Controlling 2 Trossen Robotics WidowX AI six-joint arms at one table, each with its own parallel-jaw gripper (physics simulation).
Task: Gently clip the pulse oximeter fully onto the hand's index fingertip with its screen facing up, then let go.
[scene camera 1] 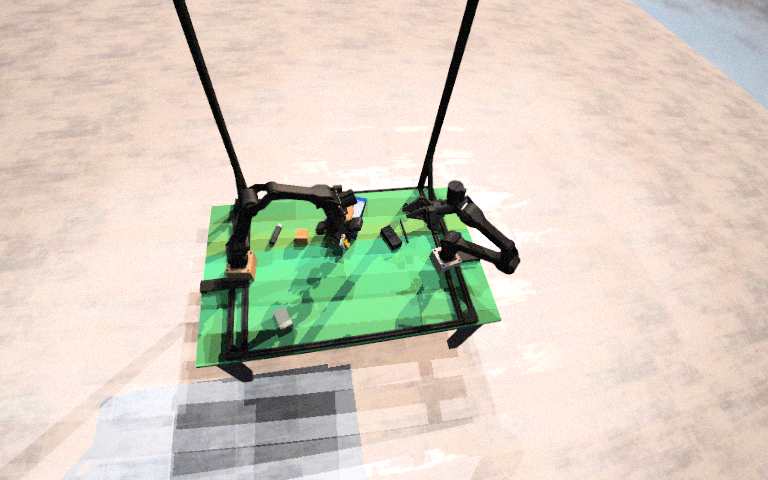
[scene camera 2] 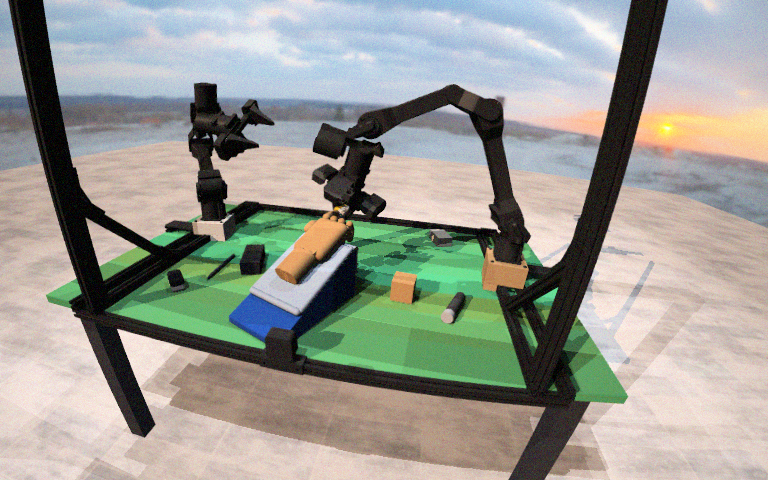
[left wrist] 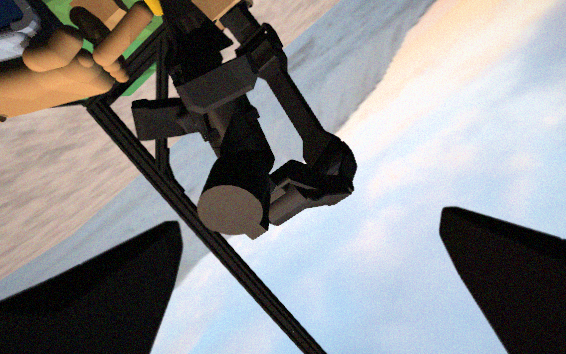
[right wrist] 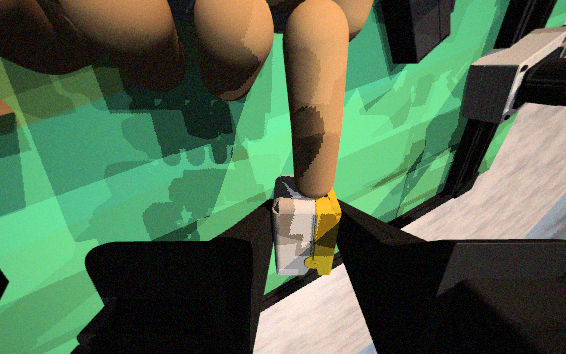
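Seen in the pictures: left gripper, fingertip midpoint: [scene camera 1: 404, 212] [scene camera 2: 266, 134] [left wrist: 311, 227]; right gripper, fingertip midpoint: [scene camera 1: 346, 241] [scene camera 2: 340, 215] [right wrist: 302, 205]; left arm's base, link origin: [scene camera 1: 447, 255] [scene camera 2: 213, 217] [right wrist: 534, 79]; right arm's base, link origin: [scene camera 1: 239, 261] [scene camera 2: 506, 257] [left wrist: 233, 13].
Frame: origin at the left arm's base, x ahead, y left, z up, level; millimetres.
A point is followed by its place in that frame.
The white and yellow pulse oximeter [right wrist: 295, 235] {x 422, y -178, z 101 mm} [scene camera 2: 340, 210] {x 411, y -190, z 101 mm} [scene camera 1: 344, 241] {x 423, y -154, z 107 mm} is between the fingers of my right gripper [right wrist: 302, 205] {x 410, y -169, z 80 mm}, its halves side by side in the right wrist view. The tip of the hand's extended index finger [right wrist: 317, 90] meets its near end, overlapping the mouth at the seam; how deep it sits is hard to tell. The screen does not show clearly. The tan hand [scene camera 2: 325, 237] {x 386, y -331, z 85 mm} [left wrist: 55, 82] {x 355, y -281, z 93 mm} lies on a raised pad. My left gripper [scene camera 2: 265, 134] {x 210, y -102, z 270 mm} [left wrist: 311, 227] {x 210, y -102, z 270 mm} is open and empty, raised well away from the hand.
A blue wedge [scene camera 2: 339, 288] {x 419, y -369, z -14 mm} bears the grey pad [scene camera 2: 288, 298] {x 325, y -437, z 2 mm}. A black box [scene camera 2: 252, 259] {x 193, y -229, z -25 mm} [scene camera 1: 390, 236] {x 190, y -189, z -25 mm}, a pen [scene camera 2: 220, 266] {x 104, y -225, z -52 mm} and a small black object [scene camera 2: 176, 279] {x 47, y -341, z -27 mm} lie to one side. An orange block [scene camera 2: 403, 287] {x 559, y -349, z -19 mm}, a cylinder [scene camera 2: 453, 308] {x 661, y -408, z -34 mm} and a grey box [scene camera 1: 282, 318] {x 737, y 19, z -29 mm} lie elsewhere.
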